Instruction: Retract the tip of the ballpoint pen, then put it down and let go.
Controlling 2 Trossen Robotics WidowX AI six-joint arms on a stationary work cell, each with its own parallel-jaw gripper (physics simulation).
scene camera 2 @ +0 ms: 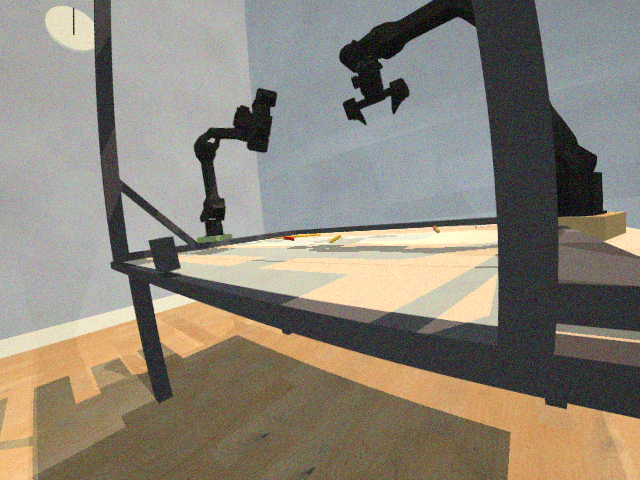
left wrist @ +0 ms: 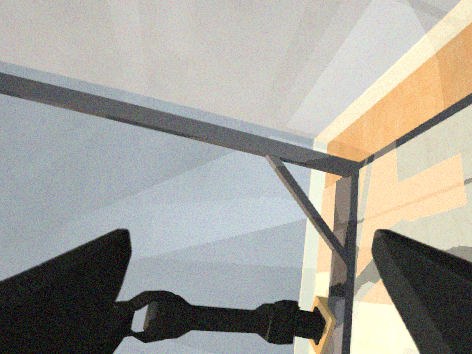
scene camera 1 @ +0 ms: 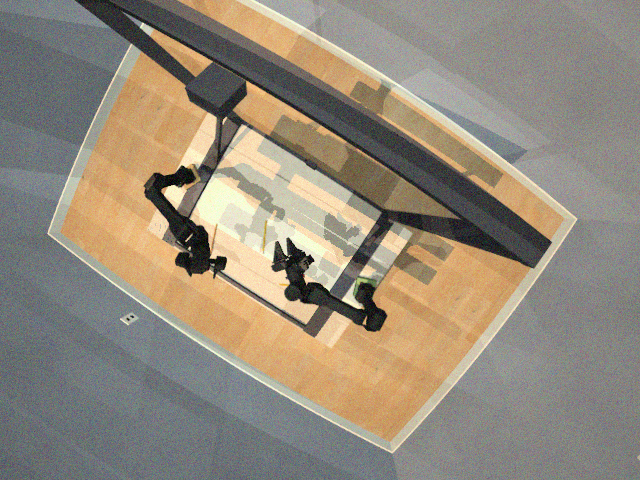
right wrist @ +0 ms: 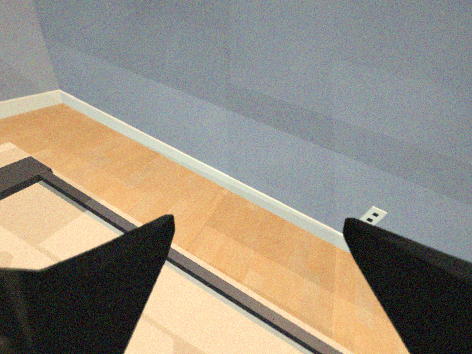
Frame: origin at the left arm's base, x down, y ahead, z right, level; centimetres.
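Where they show: left gripper, fingertip midpoint: (scene camera 2: pixel 262 110) (left wrist: pixel 252 241) (scene camera 1: pixel 282 239); right gripper, fingertip midpoint: (scene camera 2: pixel 379 118) (scene camera 1: pixel 202 277) (right wrist: pixel 258 224); left arm's base, link origin: (scene camera 2: pixel 214 235) (scene camera 1: pixel 365 288); right arm's base, link origin: (scene camera 2: pixel 575 215) (left wrist: pixel 317 325) (scene camera 1: pixel 188 176).
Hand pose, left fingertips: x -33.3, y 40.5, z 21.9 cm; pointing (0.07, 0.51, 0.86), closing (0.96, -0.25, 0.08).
Each offset is from my left fingertips to the top centre of the thing. "pt": to the spot under its first point.
Thin pen-like sticks lie on the table: a yellow one @(dy +15.3, dx +36.3, dz -6.6 cm) (scene camera 1: pixel 265 236) (scene camera 2: pixel 335 238), a brown-orange one @(dy +42.4, dx +36.5, dz -14.4 cm) (scene camera 1: pixel 214 238) (scene camera 2: pixel 436 228) and a second yellow one @(dy -6.2, dx +36.5, dz -29.2 cm) (scene camera 1: pixel 283 284) (scene camera 2: pixel 307 235), partly covered by the left arm in scene camera 1. A short red piece @(pt dy -4.9, dx +36.6, dz -18.5 cm) (scene camera 2: pixel 288 238) lies near the second yellow one. Which is the ballpoint pen, and the state of its tip, cannot be told. My left gripper (scene camera 1: pixel 282 241) (scene camera 2: pixel 262 121) (left wrist: pixel 252 241) is open and empty, high above the table. My right gripper (scene camera 1: pixel 202 276) (scene camera 2: pixel 380 118) (right wrist: pixel 258 224) is open and empty, also raised high. No pen shows in either wrist view.
Dark frame beams (scene camera 1: pixel 320 108) (scene camera 2: pixel 522 155) (left wrist: pixel 150 117) rise around and above the table. A dark box (scene camera 1: pixel 216 90) (scene camera 2: pixel 164 254) is fixed to the frame. The left arm stands on a green base (scene camera 1: pixel 365 284) (scene camera 2: pixel 214 238), the right arm on a tan base (scene camera 2: pixel 594 225) (left wrist: pixel 325 320).
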